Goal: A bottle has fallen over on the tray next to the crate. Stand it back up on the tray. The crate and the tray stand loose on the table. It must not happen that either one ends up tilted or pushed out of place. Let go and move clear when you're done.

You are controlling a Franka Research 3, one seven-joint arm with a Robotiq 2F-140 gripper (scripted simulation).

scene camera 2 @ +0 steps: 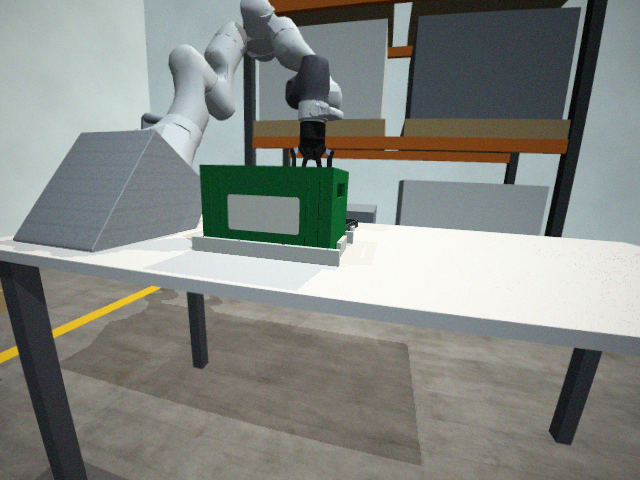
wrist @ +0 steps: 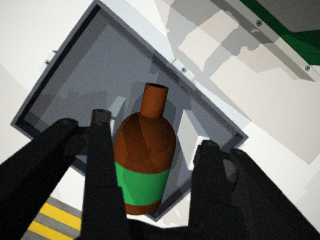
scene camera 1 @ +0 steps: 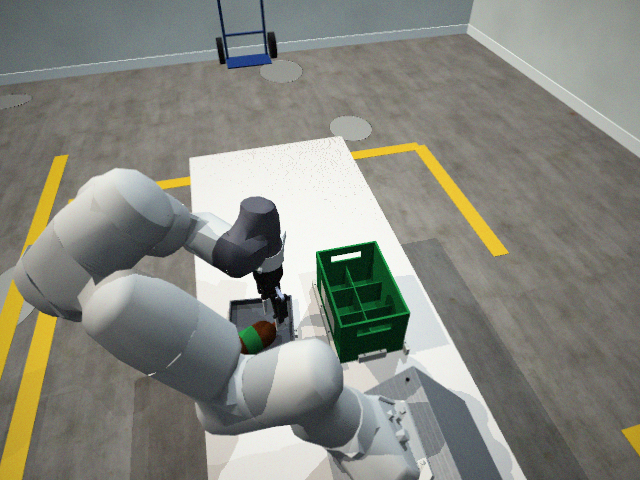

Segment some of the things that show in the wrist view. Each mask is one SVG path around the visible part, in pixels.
My gripper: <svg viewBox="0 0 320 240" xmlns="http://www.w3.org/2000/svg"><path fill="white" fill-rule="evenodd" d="M0 164L0 240L21 240L45 202L74 162L76 155L87 155L80 236L74 240L320 240L320 233L256 162L241 149L231 148L229 153L221 151L220 146L216 142L209 140L208 135L190 110L183 110L177 133L188 170L193 170L189 180L191 181L189 226L162 228L138 219L127 218L123 190L121 186L118 186L113 150L114 142L122 125L126 102L125 97L118 96L108 110L92 110L90 126L78 126L79 122L71 118L57 120Z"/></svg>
A brown bottle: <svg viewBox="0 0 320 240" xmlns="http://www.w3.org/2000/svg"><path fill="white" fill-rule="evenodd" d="M155 83L145 84L140 112L131 114L122 121L113 145L118 186L121 186L123 189L126 213L132 216L149 214L160 206L176 149L174 129L163 117L169 88Z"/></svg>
A grey tray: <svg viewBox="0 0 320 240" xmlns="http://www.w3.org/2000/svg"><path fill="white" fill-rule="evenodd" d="M76 155L71 168L85 177L87 155ZM93 0L37 80L10 125L30 140L54 122L63 118L75 119L79 122L79 126L87 127L91 124L92 110L108 110L117 96L126 98L123 121L131 114L140 112L145 83L155 83L168 87L163 117L174 129L176 149L161 204L154 212L145 214L146 217L157 222L185 198L191 189L191 181L189 180L193 170L188 170L177 135L184 109L193 112L209 136L209 140L216 142L220 146L221 151L229 153L231 148L239 148L249 136L101 0Z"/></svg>
